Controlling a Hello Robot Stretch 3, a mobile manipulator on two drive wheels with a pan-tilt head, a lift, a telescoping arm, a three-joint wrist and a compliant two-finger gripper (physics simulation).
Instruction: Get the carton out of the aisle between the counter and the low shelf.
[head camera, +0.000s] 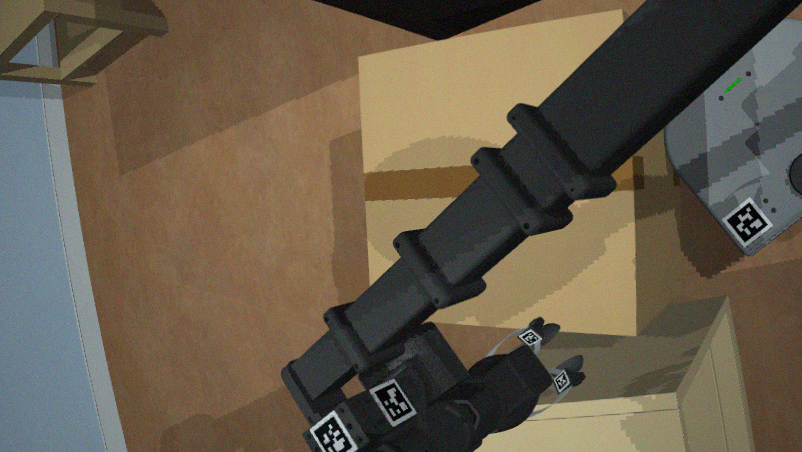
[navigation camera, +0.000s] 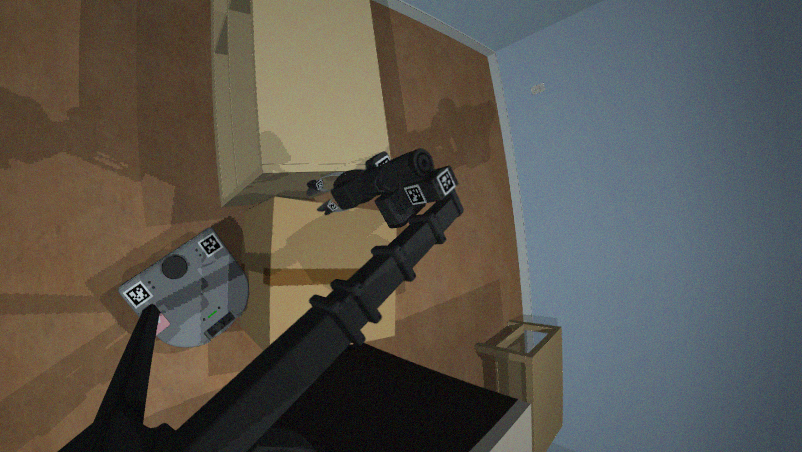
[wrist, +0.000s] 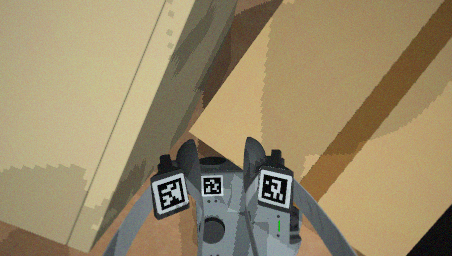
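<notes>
The carton, tan with a brown tape strip, stands on the floor between the low shelf and the dark-topped counter. Its one end is close to the shelf's end; the wrist view shows a narrow gap there. My arm crosses above the carton and hides part of its top. My gripper is open and empty, above the place where carton and shelf meet, with its fingers pointing back toward my base.
My base is beside the carton, on the side away from the blue wall. A strip of brown floor runs between the carton and that wall. A wooden stool-like frame stands by the wall near the counter.
</notes>
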